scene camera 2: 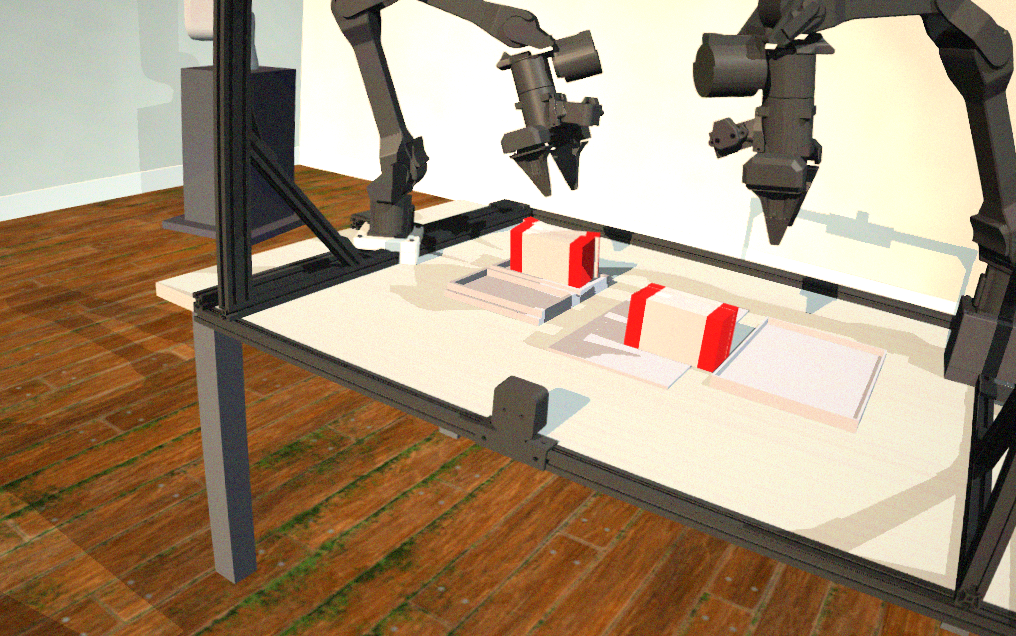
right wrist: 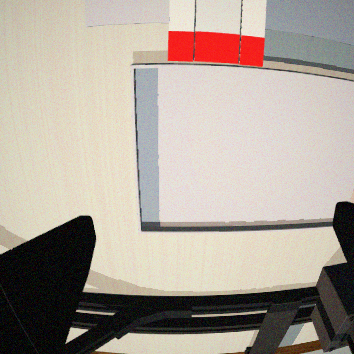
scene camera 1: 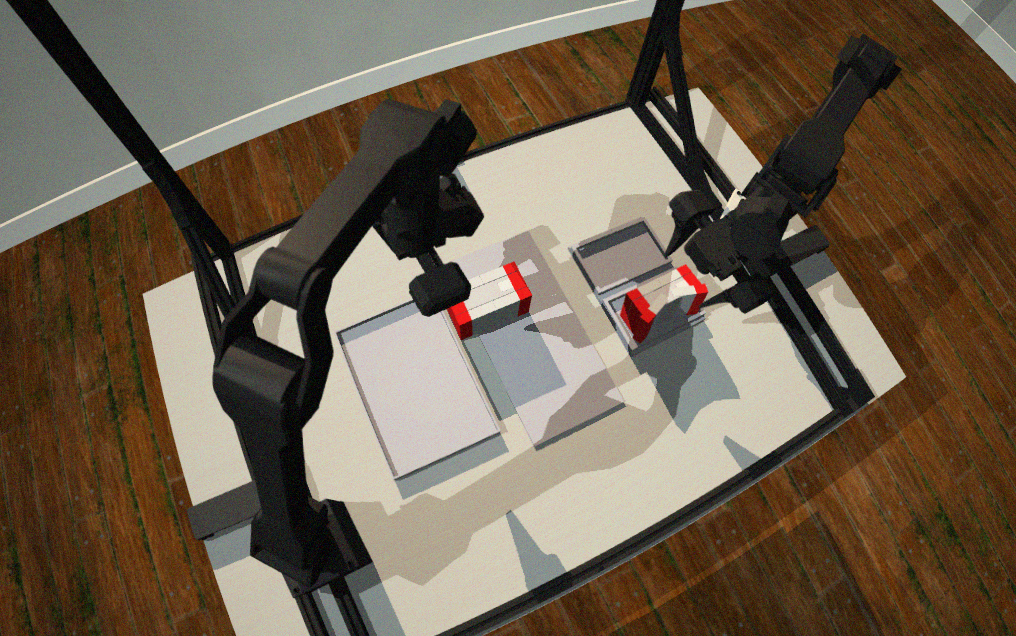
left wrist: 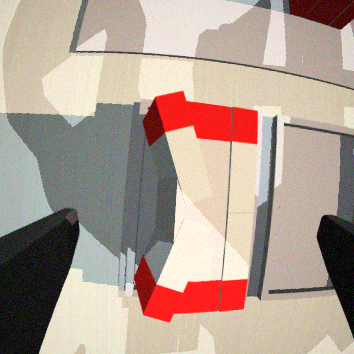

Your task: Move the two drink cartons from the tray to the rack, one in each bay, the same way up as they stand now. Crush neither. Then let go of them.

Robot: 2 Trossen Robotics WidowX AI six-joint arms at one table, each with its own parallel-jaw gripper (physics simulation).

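Frame: origin at the left arm's base, x ahead, y left, z up, level; millimetres.
Seen in the pictures: left gripper, fingertip midpoint: [scene camera 2: 561, 193] [scene camera 1: 683, 281] [left wrist: 203, 225]; right gripper, fingertip midpoint: [scene camera 2: 781, 235] [right wrist: 218, 222] [scene camera 1: 413, 278]; left arm's base, link origin: [scene camera 2: 389, 232]; right arm's base, link origin: [scene camera 2: 998, 313] [scene camera 1: 309, 548].
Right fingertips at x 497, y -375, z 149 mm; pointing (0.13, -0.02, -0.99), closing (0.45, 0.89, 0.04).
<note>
Pixels of each thing's middle, then the offset from my right fingertips to it.
- white carton with red ends, body centre: [left wrist: 187, 206] [scene camera 2: 554, 251] [scene camera 1: 663, 304] 234 mm back, 305 mm left, 137 mm down
- low two-bay rack, body centre: [left wrist: 260, 207] [scene camera 2: 531, 285] [scene camera 1: 637, 281] 266 mm back, 251 mm left, 175 mm down
- carton, body centre: [scene camera 2: 681, 326] [scene camera 1: 487, 301] 82 mm back, 65 mm left, 147 mm down
- wide low-rimmed pale box, body centre: [right wrist: 264, 157] [scene camera 2: 806, 367] [scene camera 1: 413, 381] 84 mm ahead, 38 mm left, 177 mm down
One white carton with red ends [scene camera 1: 697, 288] [scene camera 2: 547, 253] [left wrist: 240, 200] stands in one bay of the low two-bay rack [scene camera 1: 587, 266] [scene camera 2: 494, 306] [left wrist: 266, 280]. One long side bends inward in the left wrist view. The rack's other bay is empty. The other carton [scene camera 1: 491, 301] [scene camera 2: 672, 326] [right wrist: 217, 47] stands on the flat pale tray [scene camera 1: 599, 390] [scene camera 2: 659, 371]; its visible sides look straight. My left gripper [scene camera 1: 687, 277] [scene camera 2: 562, 191] [left wrist: 203, 225] is open and empty above the rack carton. My right gripper [scene camera 2: 779, 238] [right wrist: 218, 222] is open and empty, high near the other carton.
A wide low-rimmed pale box [scene camera 1: 419, 397] [scene camera 2: 802, 367] [right wrist: 250, 150] lies beside the flat tray, close to the carton there. Black rails edge the table, with upright posts at its corners. A dark block [scene camera 2: 518, 405] stands on the near rail in scene camera 2.
</note>
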